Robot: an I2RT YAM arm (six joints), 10 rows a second.
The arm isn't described. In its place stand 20 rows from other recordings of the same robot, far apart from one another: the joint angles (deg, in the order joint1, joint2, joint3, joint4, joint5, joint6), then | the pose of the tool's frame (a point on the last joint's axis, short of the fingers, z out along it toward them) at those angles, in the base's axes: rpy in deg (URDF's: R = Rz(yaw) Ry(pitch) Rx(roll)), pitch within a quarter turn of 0, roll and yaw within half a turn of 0; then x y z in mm.
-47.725, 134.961, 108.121, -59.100, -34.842, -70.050 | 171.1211 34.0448 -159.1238 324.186 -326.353 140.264
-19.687, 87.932, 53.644, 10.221, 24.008, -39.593 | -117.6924 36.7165 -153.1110 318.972 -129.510 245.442
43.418, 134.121, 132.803, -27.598, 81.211, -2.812 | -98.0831 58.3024 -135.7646 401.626 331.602 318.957
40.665, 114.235, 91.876, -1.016, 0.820, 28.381 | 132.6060 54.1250 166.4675 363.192 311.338 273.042
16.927, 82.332, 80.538, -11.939, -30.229, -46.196 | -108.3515 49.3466 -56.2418 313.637 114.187 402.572
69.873, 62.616, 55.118, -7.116, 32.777, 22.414 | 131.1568 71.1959 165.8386 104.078 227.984 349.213
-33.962, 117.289, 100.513, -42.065, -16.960, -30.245 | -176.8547 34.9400 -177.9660 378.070 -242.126 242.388
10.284, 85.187, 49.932, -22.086, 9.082, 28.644 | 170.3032 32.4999 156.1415 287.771 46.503 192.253
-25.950, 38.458, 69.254, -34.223, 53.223, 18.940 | 97.3172 73.6802 17.8032 66.782 -64.211 448.971
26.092, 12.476, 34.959, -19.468, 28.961, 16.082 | 81.3102 72.2660 78.8146 71.047 15.600 325.193
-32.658, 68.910, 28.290, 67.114, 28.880, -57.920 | -58.7566 41.1389 -132.5459 196.280 -146.229 292.773
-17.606, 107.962, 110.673, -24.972, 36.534, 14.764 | 176.6579 72.2474 120.2064 411.319 -152.759 397.286
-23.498, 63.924, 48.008, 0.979, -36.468, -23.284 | -130.6748 71.4558 -115.2555 242.453 -82.338 314.690
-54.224, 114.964, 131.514, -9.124, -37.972, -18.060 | -75.1038 66.6507 -92.2933 281.074 -352.596 493.330
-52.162, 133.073, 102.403, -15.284, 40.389, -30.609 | -125.9521 21.1747 152.4141 295.814 -418.443 160.304
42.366, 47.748, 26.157, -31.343, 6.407, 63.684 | 147.7255 20.3051 150.6001 119.638 103.739 187.272
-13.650, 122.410, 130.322, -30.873, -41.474, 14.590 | 121.2345 55.6898 146.7874 480.365 -92.394 390.259
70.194, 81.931, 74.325, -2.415, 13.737, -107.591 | -100.3426 -19.6941 -30.2282 123.379 317.638 383.037
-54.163, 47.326, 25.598, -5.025, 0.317, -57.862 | -120.7222 28.2232 -160.2155 110.335 -153.112 223.303
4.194, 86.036, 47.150, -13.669, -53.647, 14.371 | 121.4221 25.4847 174.8141 285.077 49.654 194.265
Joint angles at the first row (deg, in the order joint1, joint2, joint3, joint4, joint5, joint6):
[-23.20, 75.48, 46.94, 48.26, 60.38, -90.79]
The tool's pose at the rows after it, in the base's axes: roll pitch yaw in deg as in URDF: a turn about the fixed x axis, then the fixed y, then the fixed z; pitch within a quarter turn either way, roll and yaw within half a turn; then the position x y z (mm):
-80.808 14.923 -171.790 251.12 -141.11 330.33
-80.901 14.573 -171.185 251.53 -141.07 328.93
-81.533 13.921 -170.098 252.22 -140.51 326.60
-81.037 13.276 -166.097 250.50 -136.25 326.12
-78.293 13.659 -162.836 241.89 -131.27 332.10
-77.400 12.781 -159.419 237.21 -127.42 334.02
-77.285 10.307 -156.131 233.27 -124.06 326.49
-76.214 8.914 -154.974 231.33 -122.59 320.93
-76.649 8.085 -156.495 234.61 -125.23 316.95
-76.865 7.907 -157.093 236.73 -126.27 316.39
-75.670 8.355 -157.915 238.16 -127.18 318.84
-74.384 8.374 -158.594 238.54 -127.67 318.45
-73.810 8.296 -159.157 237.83 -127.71 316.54
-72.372 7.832 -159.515 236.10 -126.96 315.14
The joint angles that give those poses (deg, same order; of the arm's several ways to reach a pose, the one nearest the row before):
[-23.20, 75.93, 46.67, 47.11, 59.76, -90.44]
[-23.20, 75.94, 46.49, 46.80, 59.13, -90.26]
[-23.12, 75.70, 46.35, 45.03, 58.07, -89.33]
[-22.71, 74.39, 45.37, 44.16, 54.51, -88.99]
[-22.68, 71.98, 43.78, 46.66, 51.49, -90.70]
[-22.59, 70.07, 42.82, 45.84, 48.14, -90.98]
[-22.59, 68.70, 40.44, 45.92, 44.47, -92.02]
[-22.60, 68.63, 38.61, 48.79, 42.99, -93.87]
[-22.74, 70.08, 38.67, 49.98, 44.13, -94.86]
[-22.72, 70.76, 39.03, 50.19, 44.70, -95.10]
[-22.71, 71.62, 39.43, 52.63, 45.47, -96.26]
[-22.73, 72.47, 39.11, 55.87, 45.93, -97.89]
[-22.76, 72.86, 38.53, 57.87, 46.31, -98.86]
[-22.76, 73.25, 37.62, 61.34, 46.26, -100.97]

